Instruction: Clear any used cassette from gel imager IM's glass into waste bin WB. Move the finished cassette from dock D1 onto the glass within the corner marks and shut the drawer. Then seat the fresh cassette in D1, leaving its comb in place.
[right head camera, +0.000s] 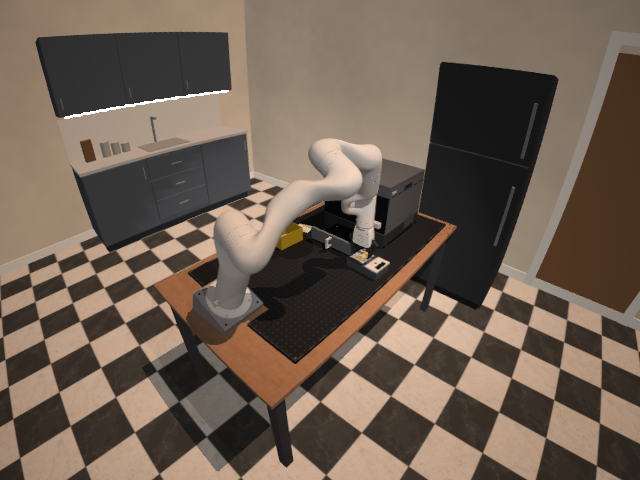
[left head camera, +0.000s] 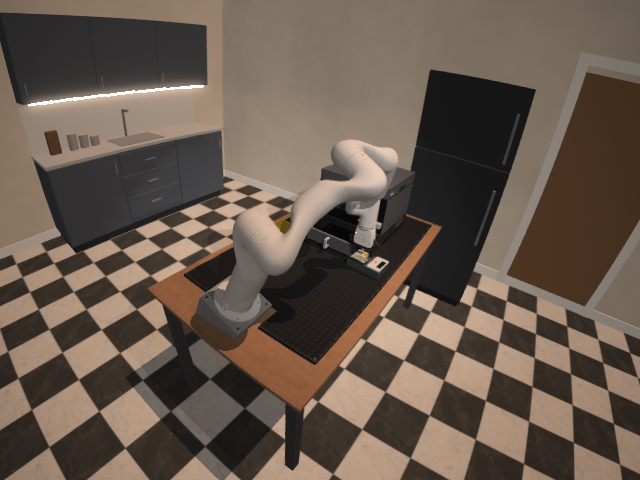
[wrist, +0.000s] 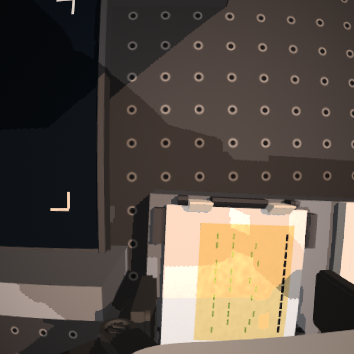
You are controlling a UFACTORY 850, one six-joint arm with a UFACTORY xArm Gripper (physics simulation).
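The finished cassette (left head camera: 360,255) (right head camera: 360,256) (wrist: 245,280), white with an orange-yellow gel and green bands, lies in dock D1 (left head camera: 368,270) (right head camera: 368,270) (wrist: 324,215). My gripper (left head camera: 367,250) (right head camera: 363,250) (wrist: 237,300) is open over it, one finger towards each long side, holding nothing. The cassette's near end is hidden in the wrist view. Imager IM (left head camera: 400,204) (right head camera: 405,204) has its drawer (left head camera: 338,243) (right head camera: 338,242) (wrist: 103,165) open. The visible part of the dark glass (wrist: 40,165) has pale corner marks (wrist: 68,207) and no cassette. Yellow waste bin WB (left head camera: 282,226) (right head camera: 290,238) is partly hidden by the arm.
A small pale-and-yellow item (right head camera: 305,227) beside the bin may be the fresh cassette; its comb cannot be made out. The drawer handle (left head camera: 326,242) (right head camera: 328,242) sticks out in front. The drawer's side wall stands close to the dock. The black perforated mat (left head camera: 320,310) (right head camera: 310,310) (wrist: 250,125) lies underneath.
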